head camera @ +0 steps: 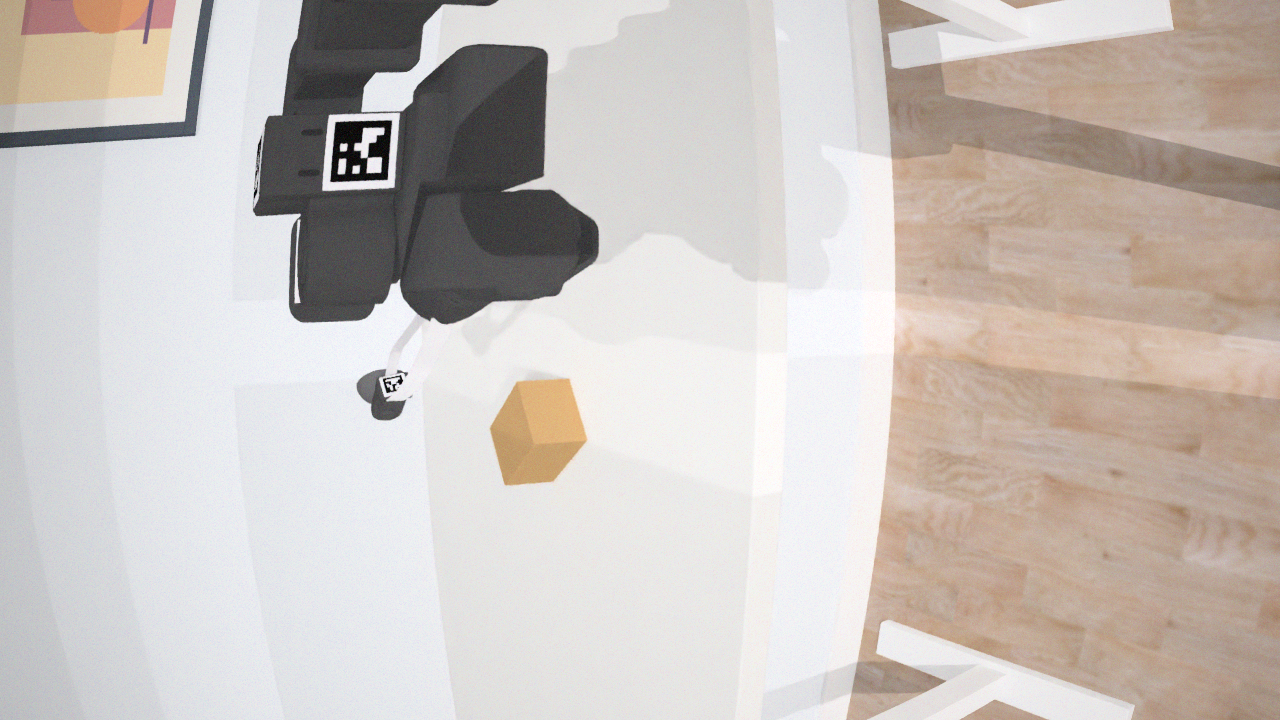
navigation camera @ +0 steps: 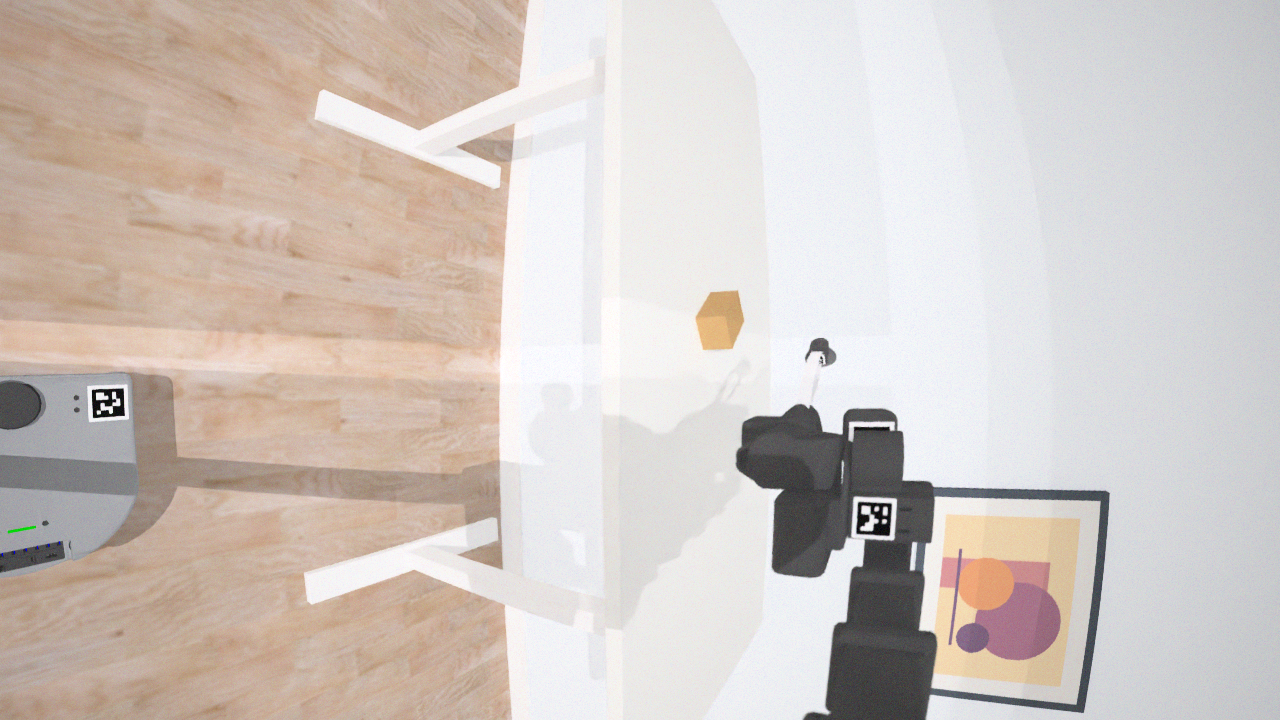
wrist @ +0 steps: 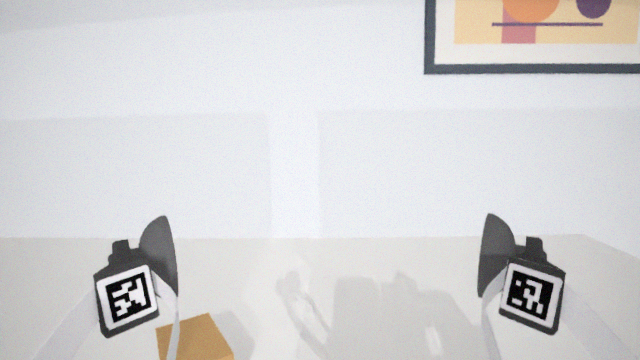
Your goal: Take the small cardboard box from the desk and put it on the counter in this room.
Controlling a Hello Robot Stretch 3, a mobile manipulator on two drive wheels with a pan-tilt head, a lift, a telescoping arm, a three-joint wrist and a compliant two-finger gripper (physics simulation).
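The small cardboard box (head camera: 539, 429) (navigation camera: 720, 319) (wrist: 197, 336) is orange-brown and stands on the pale desk (head camera: 590, 608) (navigation camera: 684, 179) (wrist: 50, 280). In the wrist view it is at the lower left, partly behind the left finger's strip and cut off by the lower edge. My gripper (head camera: 387, 394) (navigation camera: 818, 351) (wrist: 326, 244) is open, its fingers wide apart with no object between them. It hangs above the desk near the wall side, higher than the box and apart from it. In the head and navigation views the fingers overlap. The counter does not show.
A framed picture (head camera: 98, 53) (navigation camera: 1015, 626) (wrist: 545, 15) hangs on the white wall behind the desk, beside my arm. White desk legs (head camera: 1092, 17) (navigation camera: 384, 564) stand on the wooden floor (head camera: 1074, 429) (navigation camera: 268, 250). My grey base (navigation camera: 67, 447) is in front of the desk.
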